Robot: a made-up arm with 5 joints.
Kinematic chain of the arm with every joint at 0, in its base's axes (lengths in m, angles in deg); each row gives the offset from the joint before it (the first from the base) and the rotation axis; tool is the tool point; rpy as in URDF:
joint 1: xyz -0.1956 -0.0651 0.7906 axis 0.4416 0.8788 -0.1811
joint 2: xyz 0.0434 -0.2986 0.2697 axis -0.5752 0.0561 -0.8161
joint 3: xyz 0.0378 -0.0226 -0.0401 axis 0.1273 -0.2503 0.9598
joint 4: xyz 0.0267 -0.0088 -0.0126 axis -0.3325 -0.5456 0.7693
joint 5: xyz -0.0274 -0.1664 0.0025 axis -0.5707 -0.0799 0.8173
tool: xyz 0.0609 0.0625 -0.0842 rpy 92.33 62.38 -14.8
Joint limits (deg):
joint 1: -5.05..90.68
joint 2: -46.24..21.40
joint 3: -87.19..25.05
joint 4: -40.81..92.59
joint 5: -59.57..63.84
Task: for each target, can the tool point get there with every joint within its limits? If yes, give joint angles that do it. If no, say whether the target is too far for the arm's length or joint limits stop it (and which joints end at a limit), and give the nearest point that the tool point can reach.
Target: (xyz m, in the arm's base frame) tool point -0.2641 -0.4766 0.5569
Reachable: yes | joints 81.54 -16.43 -39.36 29.80 8.70
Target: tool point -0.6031 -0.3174 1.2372
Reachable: no: joint limits stop it (at a limit: joint 1, joint 2, joint 3, joint 5) | nearest point -0.3149 -0.4357 1.0143 | short by 0.383 m
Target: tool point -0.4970 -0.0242 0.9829
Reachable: no: joint limits stop it (at a limit: joint 1, joint 3, joint 4, joint 5) | nearest point -0.2733 -0.3052 0.9627 | short by 0.360 m
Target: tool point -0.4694 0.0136 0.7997
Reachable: no: joint limits stop it (at a limit: joint 1, joint 3, joint 4, joint 5) | nearest point -0.2601 -0.2973 0.9550 | short by 0.406 m
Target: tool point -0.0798 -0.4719 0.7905
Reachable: yes | joints 21.25 -21.36 -15.32 -6.77 4.50
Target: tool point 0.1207 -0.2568 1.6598
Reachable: no: too far | nearest point -0.0682 -0.2336 1.1745 | short by 0.521 m
